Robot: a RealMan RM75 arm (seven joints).
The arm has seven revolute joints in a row. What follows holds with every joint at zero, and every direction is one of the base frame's. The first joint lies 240.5 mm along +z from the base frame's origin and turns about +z. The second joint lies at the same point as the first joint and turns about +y. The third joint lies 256 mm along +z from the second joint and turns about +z. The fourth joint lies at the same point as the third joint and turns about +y. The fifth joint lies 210 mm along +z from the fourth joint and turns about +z. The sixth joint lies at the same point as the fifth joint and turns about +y. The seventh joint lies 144 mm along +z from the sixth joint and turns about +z. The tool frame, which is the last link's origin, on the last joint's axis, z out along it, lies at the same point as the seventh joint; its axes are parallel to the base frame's.
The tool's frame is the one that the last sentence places.
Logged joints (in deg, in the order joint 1, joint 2, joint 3, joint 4, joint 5, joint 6, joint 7), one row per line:
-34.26 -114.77 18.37 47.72 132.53 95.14 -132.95
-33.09 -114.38 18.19 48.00 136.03 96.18 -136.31
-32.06 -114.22 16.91 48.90 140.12 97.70 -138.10
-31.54 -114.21 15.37 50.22 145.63 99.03 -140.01
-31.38 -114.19 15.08 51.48 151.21 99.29 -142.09
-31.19 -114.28 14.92 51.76 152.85 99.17 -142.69
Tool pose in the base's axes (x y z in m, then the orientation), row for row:
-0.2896 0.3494 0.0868 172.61 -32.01 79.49
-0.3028 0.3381 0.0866 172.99 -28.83 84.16
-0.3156 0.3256 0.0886 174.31 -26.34 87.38
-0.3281 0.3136 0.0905 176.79 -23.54 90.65
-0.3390 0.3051 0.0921 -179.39 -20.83 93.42
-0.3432 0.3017 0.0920 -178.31 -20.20 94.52
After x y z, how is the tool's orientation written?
As angles about the fixed x, y, z axes (roll, pitch, yaw), in degrees.
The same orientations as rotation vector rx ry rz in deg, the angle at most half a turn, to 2 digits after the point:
-124.80 -99.92 -41.85
-121.66 -106.42 -37.47
-118.89 -110.96 -33.10
-115.50 -115.46 -27.18
-111.82 -118.94 -19.94
-110.36 -120.06 -17.95

